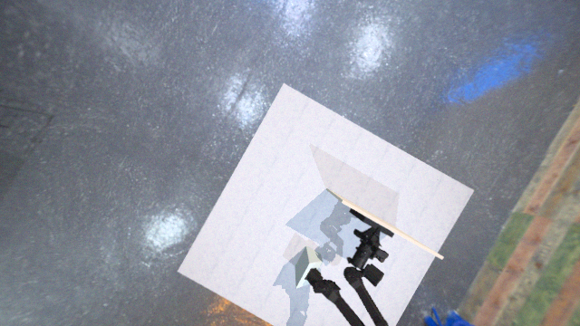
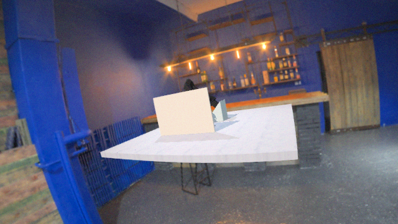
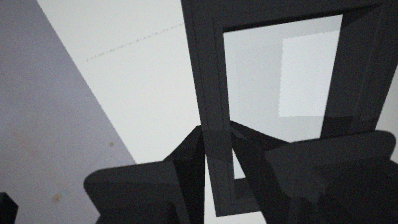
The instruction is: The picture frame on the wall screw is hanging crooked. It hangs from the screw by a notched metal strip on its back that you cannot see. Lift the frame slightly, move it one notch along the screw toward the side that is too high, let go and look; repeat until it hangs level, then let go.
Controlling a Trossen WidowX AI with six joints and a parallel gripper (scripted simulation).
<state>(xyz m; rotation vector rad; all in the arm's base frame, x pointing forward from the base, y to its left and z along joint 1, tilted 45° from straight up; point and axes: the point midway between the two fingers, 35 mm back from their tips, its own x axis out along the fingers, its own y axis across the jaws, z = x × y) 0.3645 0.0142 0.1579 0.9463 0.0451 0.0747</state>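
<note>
Right now my gripper tip is 5 cm above the dark picture frame and 1 cm to the right of it. The rest, counted from my gripper tip: cream wall panel: 7 cm below, 2 cm ahead.
</note>
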